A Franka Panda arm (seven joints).
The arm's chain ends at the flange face. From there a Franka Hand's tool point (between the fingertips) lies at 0.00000 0.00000 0.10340 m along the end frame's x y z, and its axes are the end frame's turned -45 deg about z.
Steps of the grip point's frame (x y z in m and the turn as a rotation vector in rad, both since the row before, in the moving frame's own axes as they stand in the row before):
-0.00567 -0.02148 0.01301 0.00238 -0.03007 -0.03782
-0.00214 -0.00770 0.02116 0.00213 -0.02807 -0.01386
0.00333 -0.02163 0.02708 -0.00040 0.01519 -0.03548
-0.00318 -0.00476 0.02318 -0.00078 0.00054 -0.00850
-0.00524 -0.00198 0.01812 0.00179 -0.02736 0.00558
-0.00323 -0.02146 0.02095 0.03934 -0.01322 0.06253
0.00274 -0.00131 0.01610 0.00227 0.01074 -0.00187
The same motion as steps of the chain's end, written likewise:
-0.01686 -0.01325 0.01306 -0.01958 -0.02295 -0.03782
-0.00476 -0.00584 0.02120 -0.01834 -0.02135 -0.01386
-0.01406 -0.01655 0.02709 0.01046 0.01102 -0.03548
-0.00571 -0.00113 0.02318 -0.00017 0.00093 -0.00850
-0.00297 0.00044 0.01816 -0.01808 -0.02061 0.00558
-0.01368 -0.01086 0.02104 0.01847 -0.03717 0.06253
0.00039 -0.00191 0.01611 0.00920 0.00599 -0.00187

